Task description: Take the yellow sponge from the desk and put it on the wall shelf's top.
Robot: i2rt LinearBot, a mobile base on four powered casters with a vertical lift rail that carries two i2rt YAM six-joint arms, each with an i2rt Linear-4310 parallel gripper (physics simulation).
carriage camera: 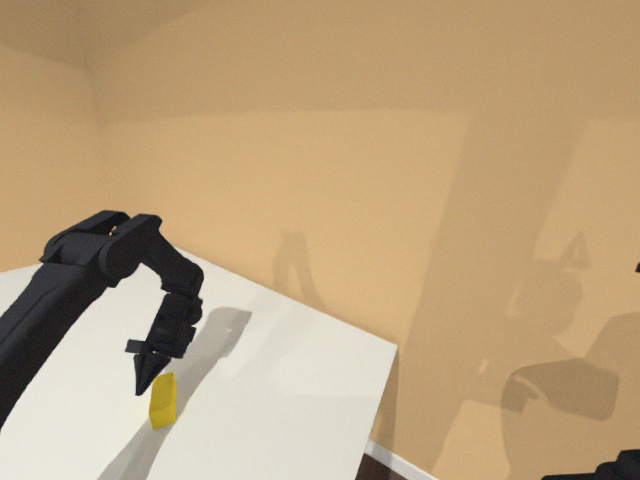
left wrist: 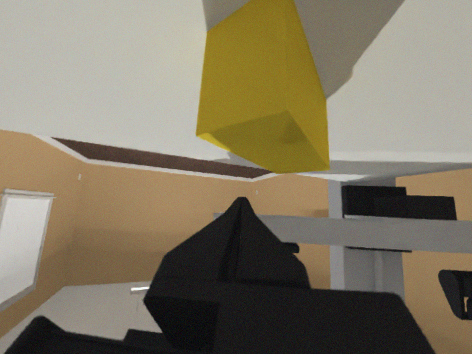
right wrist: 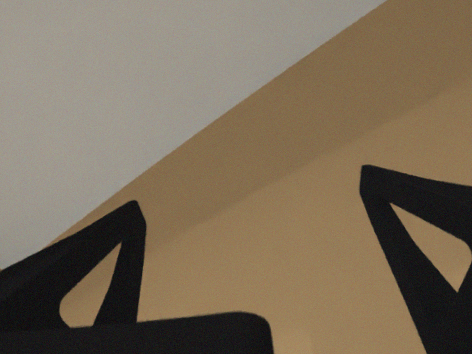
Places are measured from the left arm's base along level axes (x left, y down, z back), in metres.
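Pixels of known places: left gripper, fingertip midpoint: (carriage camera: pixel 138 395) (left wrist: pixel 242 203); right gripper, fingertip midpoint: (right wrist: pixel 249 195).
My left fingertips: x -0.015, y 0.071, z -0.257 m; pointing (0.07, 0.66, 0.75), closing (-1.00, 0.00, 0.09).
Ahead of a thing's pixels: the offset from my left fingertips to its top centre. "spot": to the spot under its first point. Level surfaces: height alone.
The yellow sponge {dx -0.024, dy +0.026, dz -0.031 m} (carriage camera: pixel 163 397) (left wrist: pixel 260 80) stands on the white desk {dy +0.081 m} (carriage camera: pixel 310 413), in the lower left of the carriage view and at the top of the left wrist view. My left gripper (carriage camera: pixel 139 393) (left wrist: pixel 242 203) is shut with its fingertips together and nothing between them. Its tips are beside the sponge, on its left in the carriage view, and apart from it in the left wrist view. My right gripper (right wrist: pixel 249 195) is open and empty, facing the wall and ceiling. The wall shelf does not show in these views.
The desk's back edge runs along the tan wall (carriage camera: pixel 310 180), and its right corner {spot: dx -0.643, dy +0.081, dz -0.247 m} (carriage camera: pixel 394 346) stands near that wall. The left arm (carriage camera: pixel 51 299) reaches over the desk. In the left wrist view, the robot's grey crossbar (left wrist: pixel 420 234) and lift rail show behind the gripper.
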